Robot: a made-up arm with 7 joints. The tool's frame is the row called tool.
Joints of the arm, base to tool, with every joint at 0 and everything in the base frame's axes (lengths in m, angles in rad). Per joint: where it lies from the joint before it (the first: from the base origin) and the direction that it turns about. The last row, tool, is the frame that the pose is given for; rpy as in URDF.
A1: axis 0 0 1 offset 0 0 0.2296
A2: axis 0 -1 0 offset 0 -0.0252 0.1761
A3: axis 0 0 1 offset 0 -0.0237 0.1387
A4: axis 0 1 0 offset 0.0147 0.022 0.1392
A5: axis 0 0 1 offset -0.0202 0.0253 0.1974
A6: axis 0 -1 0 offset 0 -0.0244 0.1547
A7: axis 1 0 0 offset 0.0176 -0.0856 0.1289
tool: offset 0 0 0 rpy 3.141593 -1.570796 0
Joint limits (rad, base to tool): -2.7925..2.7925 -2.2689..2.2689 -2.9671..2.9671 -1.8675..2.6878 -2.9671..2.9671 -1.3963..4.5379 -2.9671..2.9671
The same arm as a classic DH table. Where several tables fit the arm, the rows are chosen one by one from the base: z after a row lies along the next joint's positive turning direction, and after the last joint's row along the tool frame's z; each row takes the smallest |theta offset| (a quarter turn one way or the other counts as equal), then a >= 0, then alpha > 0; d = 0 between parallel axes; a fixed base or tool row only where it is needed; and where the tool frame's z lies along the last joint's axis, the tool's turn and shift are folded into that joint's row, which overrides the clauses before.
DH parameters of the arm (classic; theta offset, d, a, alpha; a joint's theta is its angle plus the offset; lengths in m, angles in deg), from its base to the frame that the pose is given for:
A1: 0 0.4057 0 90
A2: 0 0.0489 0 -90
A3: 0 0.2779 0.0147 -90
A4: 0 0.0473 -0.0202 90
A5: 0 0.3521 0 90
A6: 90 0.11 0.1289 90
A7: 0 0.0176 0 0
Joint limits (deg, base to tool): -160..160 -130..130 -170..170 -107..154 -170..170 -80..260 -170..170

